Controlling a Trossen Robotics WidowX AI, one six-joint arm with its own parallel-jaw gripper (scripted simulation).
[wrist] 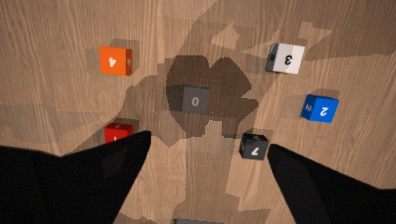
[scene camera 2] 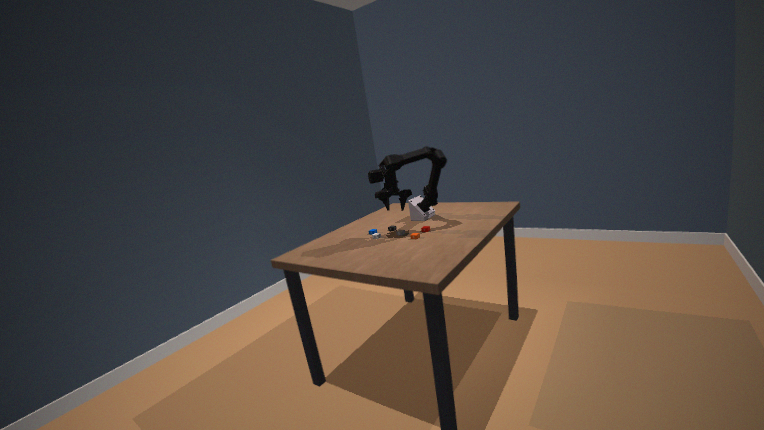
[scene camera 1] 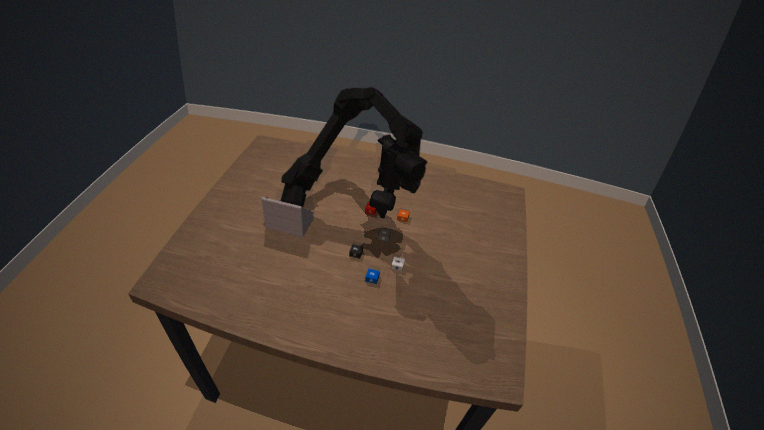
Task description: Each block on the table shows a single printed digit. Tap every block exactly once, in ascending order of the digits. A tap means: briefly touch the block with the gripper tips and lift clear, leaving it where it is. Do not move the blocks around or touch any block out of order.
Path:
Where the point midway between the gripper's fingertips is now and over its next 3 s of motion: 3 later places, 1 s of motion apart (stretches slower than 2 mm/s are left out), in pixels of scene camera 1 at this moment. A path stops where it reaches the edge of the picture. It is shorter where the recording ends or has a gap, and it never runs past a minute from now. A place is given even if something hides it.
The gripper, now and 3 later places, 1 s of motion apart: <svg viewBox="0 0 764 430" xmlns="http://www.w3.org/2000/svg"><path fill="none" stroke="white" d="M385 208L373 180L406 186L408 212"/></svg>

